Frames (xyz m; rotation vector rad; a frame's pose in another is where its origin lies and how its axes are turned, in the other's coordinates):
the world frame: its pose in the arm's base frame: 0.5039 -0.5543 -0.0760 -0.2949 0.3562 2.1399
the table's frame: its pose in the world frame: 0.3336 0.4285 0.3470 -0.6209 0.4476 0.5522
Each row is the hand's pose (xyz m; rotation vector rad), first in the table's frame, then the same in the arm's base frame.
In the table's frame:
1: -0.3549 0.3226 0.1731 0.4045 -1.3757 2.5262
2: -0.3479 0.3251 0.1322 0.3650 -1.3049 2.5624
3: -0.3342 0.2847 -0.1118 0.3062 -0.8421 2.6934
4: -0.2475 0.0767 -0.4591 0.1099 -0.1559 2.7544
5: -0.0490 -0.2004 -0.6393 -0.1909 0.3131 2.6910
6: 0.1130 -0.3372 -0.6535 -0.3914 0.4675 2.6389
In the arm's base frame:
1: -0.0143 -0.7769 0.5396 -0.8793 -0.9132 -0.8565
2: 0.0099 -0.7814 0.5060 -0.8206 -0.8981 -0.8402
3: 0.1838 -0.7602 0.3309 -0.4722 -0.9298 -0.7650
4: 0.4167 -0.5696 0.0467 0.0413 -0.8695 -0.6353
5: 0.4691 -0.2747 -0.1961 0.4026 -0.6853 -0.5308
6: 0.3987 -0.1098 -0.3102 0.5259 -0.5445 -0.4860

